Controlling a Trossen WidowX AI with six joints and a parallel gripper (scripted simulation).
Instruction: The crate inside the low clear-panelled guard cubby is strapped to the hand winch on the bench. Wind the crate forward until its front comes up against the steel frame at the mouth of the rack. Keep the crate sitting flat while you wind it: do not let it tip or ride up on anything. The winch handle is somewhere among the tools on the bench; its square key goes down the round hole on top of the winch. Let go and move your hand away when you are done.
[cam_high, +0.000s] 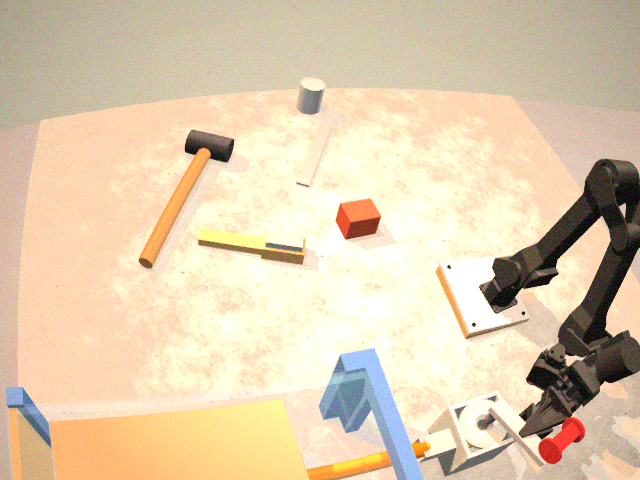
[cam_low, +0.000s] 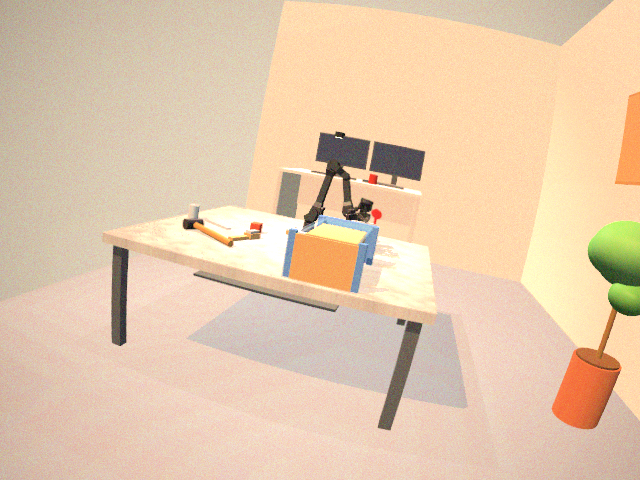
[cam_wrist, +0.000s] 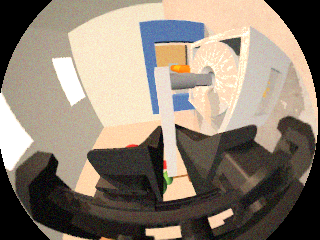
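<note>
My gripper tip is now 1 cm past the crank handle, 1 cm to the right of it and 1 cm below it. From my gripper tip the other things lie so: yellow hand tool: 14 cm ahead, 52 cm to the right, 12 cm below; then hand winch: 1 cm behind, 6 cm to the right, 11 cm below; then red knob: 2 cm behind, 5 cm to the left, 4 cm above.
</note>
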